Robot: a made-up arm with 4 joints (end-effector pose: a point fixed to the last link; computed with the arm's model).
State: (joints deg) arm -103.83 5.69 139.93 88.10
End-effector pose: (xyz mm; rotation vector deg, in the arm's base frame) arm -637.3 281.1 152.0 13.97 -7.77 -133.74
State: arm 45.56 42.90 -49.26 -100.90
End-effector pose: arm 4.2 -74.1 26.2 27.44 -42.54 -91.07
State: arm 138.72 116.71 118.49 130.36
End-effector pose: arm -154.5 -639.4 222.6 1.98 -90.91 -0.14
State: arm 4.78 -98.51 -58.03 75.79
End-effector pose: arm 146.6 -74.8 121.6 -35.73 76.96 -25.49
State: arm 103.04 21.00 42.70 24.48
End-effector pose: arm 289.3 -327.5 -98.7 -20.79 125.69 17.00
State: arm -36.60 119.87 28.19 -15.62
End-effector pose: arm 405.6 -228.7 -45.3 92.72 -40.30 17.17
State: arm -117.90 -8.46 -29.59 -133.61
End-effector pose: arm -123.0 -149.7 184.4 -24.38 107.09 3.36
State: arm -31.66 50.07 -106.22 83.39
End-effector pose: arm 1.5 280.3 435.8 84.85 14.47 133.32
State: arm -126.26 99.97 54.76 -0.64
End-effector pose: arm 75.5 -485.3 475.4 25.31 -119.00 49.27
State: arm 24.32 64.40 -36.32 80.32
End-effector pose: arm 80.6 26.8 -2.0 99.01 73.53 52.65
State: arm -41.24 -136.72 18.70 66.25
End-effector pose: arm 145.9 413.0 249.5 -92.16 7.35 -125.67
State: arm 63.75 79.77 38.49 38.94
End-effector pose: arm -65.2 -430.3 -71.6 46.02 97.69 -10.12
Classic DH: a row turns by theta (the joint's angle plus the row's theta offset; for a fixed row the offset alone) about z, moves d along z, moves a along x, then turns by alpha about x. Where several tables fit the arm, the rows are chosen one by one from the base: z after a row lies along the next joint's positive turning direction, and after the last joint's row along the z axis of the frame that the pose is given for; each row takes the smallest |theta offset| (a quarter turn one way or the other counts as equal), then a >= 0, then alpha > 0; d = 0 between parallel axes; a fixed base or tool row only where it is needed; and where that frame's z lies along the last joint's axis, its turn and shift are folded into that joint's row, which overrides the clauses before.
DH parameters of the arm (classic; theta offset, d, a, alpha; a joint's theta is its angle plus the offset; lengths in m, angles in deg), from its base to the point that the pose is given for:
base (fixed): 0 0.1705 0 -90
joint 1: 90 0.0296 0.017 90
joint 2: -23.32 0 -0.3014 180
joint 3: -23.32 -0.126 0.0564 90
joint 4: -90 -0.3647 0.0753 90
tool (fixed): 0 0.0059 0 0

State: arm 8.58 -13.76 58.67 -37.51
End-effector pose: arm 265.0 95.6 706.3 -67.28 -24.94 28.62
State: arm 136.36 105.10 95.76 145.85
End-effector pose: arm -141.8 -611.8 222.2 -10.06 -77.61 -0.84
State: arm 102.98 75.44 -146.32 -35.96
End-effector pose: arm 364.6 58.8 -101.8 -49.91 29.97 133.26
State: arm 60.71 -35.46 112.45 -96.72
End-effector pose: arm 331.8 605.7 229.0 -29.14 -13.24 146.05
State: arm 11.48 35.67 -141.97 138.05
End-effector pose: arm 146.8 334.1 521.8 80.62 3.56 160.20
